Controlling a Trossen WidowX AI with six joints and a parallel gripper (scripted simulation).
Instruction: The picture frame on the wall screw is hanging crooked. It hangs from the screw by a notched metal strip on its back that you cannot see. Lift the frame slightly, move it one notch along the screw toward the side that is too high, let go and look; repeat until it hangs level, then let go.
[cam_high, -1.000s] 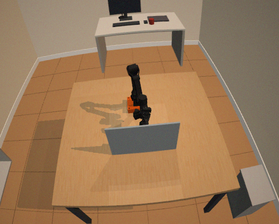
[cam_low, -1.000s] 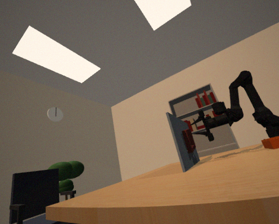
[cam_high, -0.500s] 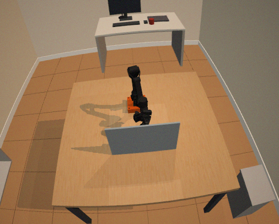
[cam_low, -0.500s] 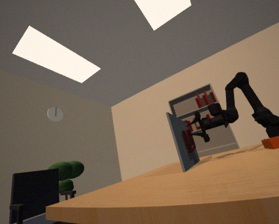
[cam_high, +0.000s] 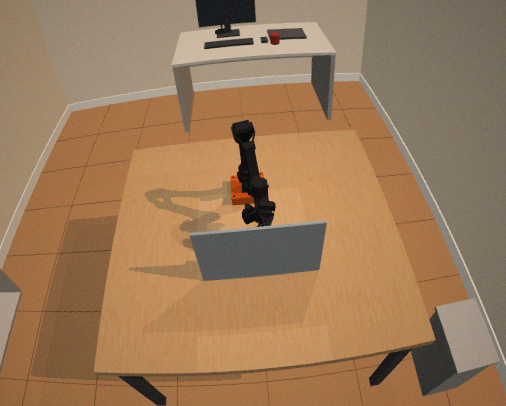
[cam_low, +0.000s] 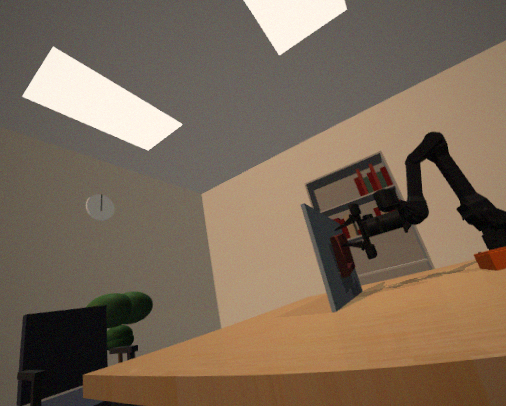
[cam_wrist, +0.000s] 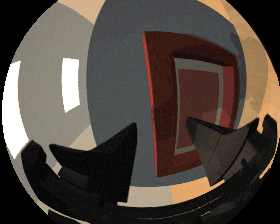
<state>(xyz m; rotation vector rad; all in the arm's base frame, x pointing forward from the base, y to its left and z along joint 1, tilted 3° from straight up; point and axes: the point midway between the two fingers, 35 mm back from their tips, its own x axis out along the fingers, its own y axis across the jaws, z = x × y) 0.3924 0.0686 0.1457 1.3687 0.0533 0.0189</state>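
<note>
My gripper tip is 5 cm above the dark red picture frame, 1 cm to the left of it and 1 cm short of it. The rest, counted from my gripper tip: grey wall panel 6 cm below, 2 cm to the right, 2 cm ahead.
</note>
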